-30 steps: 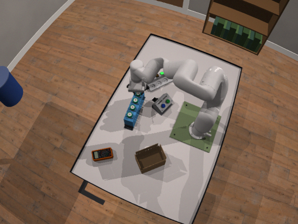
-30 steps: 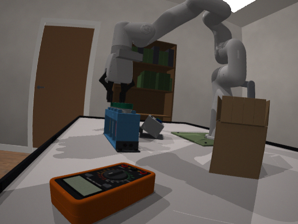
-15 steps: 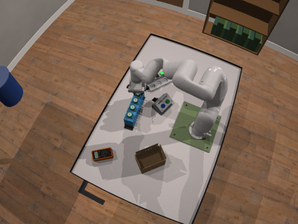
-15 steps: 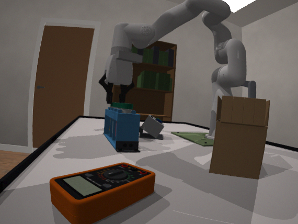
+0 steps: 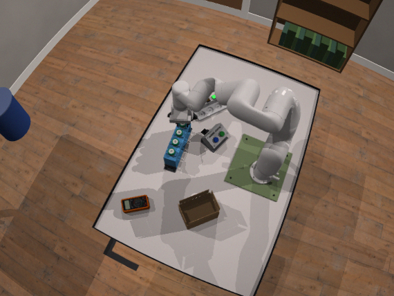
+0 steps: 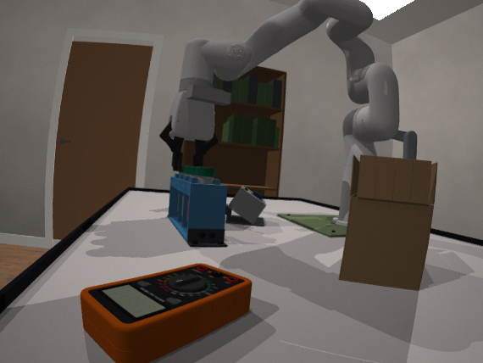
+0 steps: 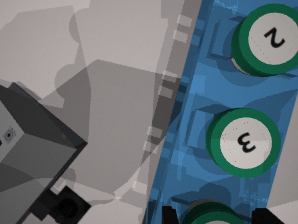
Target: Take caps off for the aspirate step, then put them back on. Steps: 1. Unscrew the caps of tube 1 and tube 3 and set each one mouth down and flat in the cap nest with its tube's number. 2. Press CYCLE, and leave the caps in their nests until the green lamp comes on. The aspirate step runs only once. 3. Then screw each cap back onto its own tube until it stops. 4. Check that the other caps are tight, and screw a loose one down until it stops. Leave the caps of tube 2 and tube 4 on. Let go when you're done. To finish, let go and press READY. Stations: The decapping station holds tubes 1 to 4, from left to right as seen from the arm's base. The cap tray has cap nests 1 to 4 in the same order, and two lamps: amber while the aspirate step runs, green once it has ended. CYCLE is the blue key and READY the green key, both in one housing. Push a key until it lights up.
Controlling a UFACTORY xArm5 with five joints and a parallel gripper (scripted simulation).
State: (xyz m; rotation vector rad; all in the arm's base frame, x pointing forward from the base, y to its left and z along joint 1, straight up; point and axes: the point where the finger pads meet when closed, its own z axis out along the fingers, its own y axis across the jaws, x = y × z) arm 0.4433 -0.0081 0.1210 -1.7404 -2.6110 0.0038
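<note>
The green key lies 180 mm behind my hand, 60 mm to the right of it and 60 mm below it. From my hand the other things lie so: blue key: 170 mm behind, 20 mm to the right, 60 mm below; then cardboard box: 250 mm behind, 330 mm to the left, 60 mm below; then grey key housing: 160 mm behind, 40 mm to the right, 80 mm below.
</note>
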